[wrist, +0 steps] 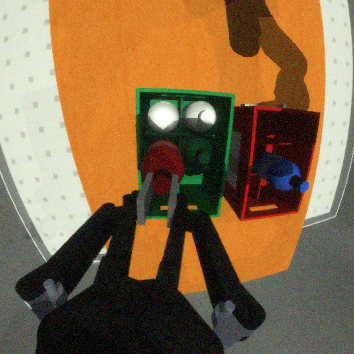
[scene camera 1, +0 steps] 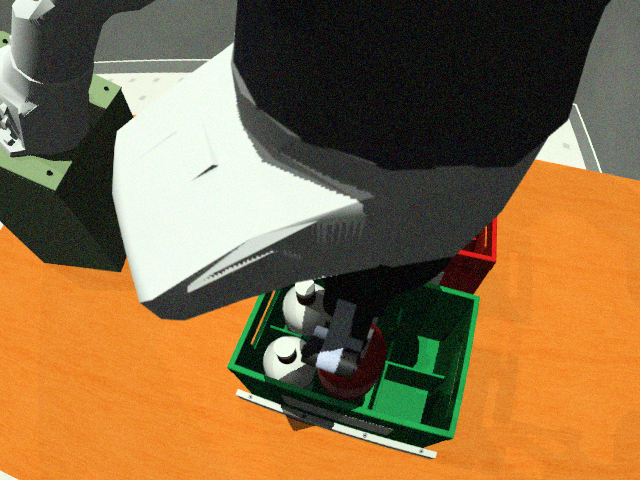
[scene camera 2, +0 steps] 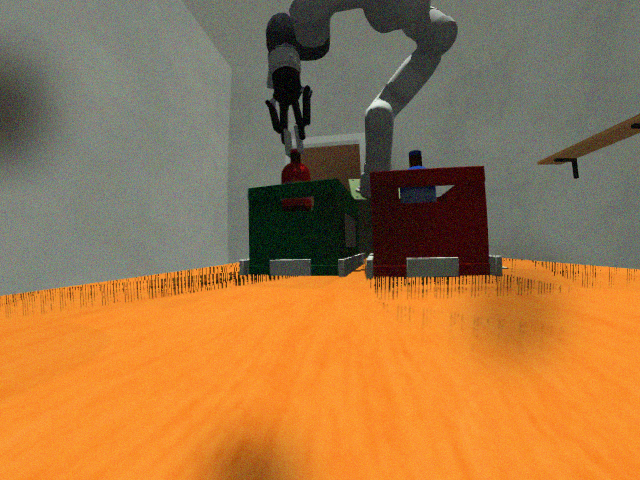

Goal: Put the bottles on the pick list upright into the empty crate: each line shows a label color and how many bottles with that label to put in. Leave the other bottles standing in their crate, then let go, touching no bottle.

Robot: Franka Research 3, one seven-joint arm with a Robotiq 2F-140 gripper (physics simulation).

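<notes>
My gripper (scene camera 2: pixel 294 149) (wrist: pixel 162 183) is shut on the neck of a red bottle (scene camera 1: pixel 351 387) (scene camera 2: pixel 295 173) (wrist: pixel 163 154). The bottle is upright and raised partly out of the green crate (scene camera 1: pixel 466 366) (scene camera 2: pixel 299 232) (wrist: pixel 185 93); its shoulders show above the rim and red shows through the handle slot. Two white bottles (scene camera 1: pixel 279 369) (wrist: pixel 163 116) stand in that crate. A dark green bottle (wrist: pixel 195 150) stands beside the red one's place. A blue bottle (scene camera 2: pixel 418 194) (wrist: pixel 275 170) stands in the red crate (scene camera 1: pixel 467 273) (scene camera 2: pixel 429 227) (wrist: pixel 242 125). No pick list is readable.
The two crates stand close together on the orange table (scene camera 1: pixel 155 387) (scene camera 2: pixel 320 372) (wrist: pixel 100 50). In scene camera 1 the arm covers much of the red crate. Light strips edge the crate bases. A wooden shelf (scene camera 2: pixel 594 142) is on the right wall.
</notes>
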